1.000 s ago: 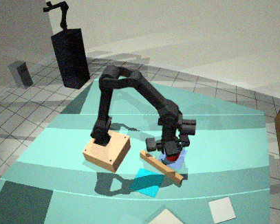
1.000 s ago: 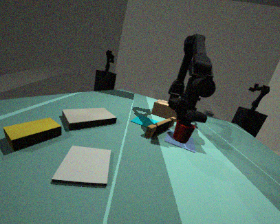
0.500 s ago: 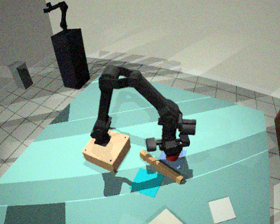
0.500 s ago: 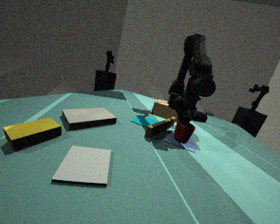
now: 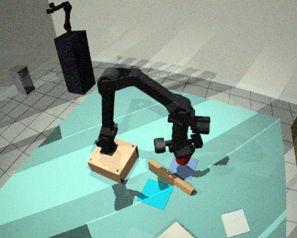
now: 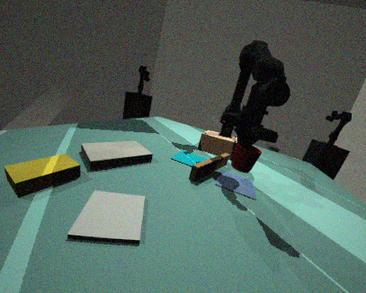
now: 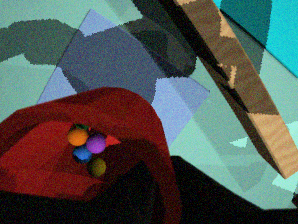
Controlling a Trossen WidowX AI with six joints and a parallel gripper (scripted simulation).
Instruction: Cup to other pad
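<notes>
My gripper tip is 150 mm to the left of the cyan pad, 100 mm above it and 40 mm past it. Round my gripper tip: red cup: 30 mm ahead, 10 mm to the left; wooden bar: 80 mm below, 70 mm to the right; lilac pad: 100 mm below, 30 mm ahead, 20 mm to the left.
</notes>
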